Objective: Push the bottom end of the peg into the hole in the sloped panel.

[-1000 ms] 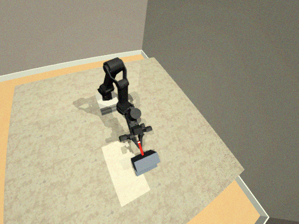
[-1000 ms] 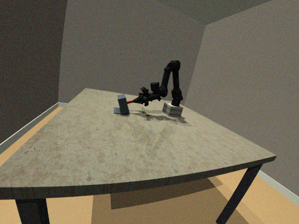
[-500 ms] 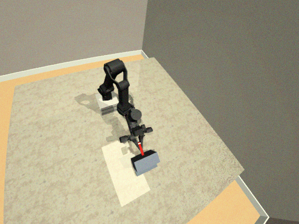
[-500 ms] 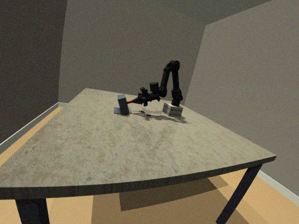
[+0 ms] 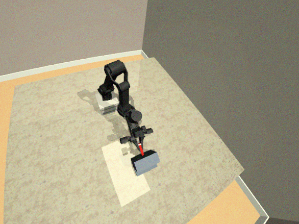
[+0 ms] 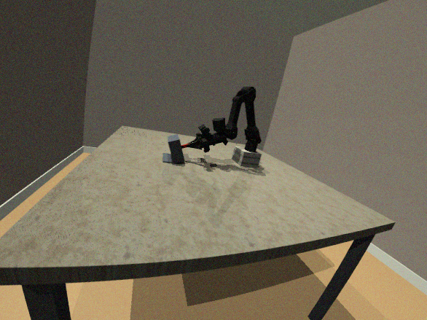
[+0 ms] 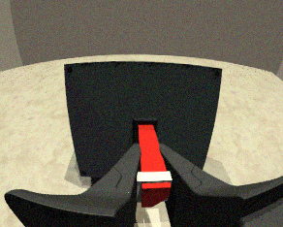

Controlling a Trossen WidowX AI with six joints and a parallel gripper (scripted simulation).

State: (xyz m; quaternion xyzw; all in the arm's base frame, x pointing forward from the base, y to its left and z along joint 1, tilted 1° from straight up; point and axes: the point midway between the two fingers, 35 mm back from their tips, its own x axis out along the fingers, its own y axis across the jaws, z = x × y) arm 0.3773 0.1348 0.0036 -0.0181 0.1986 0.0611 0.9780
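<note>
Now: the sloped grey-blue panel 50 mm ahead of my gripper tip, 10 mm to the left of it and 20 mm below it. From my gripper tip the other things lie so: dark red peg: 20 mm behind, 10 mm above.
</note>
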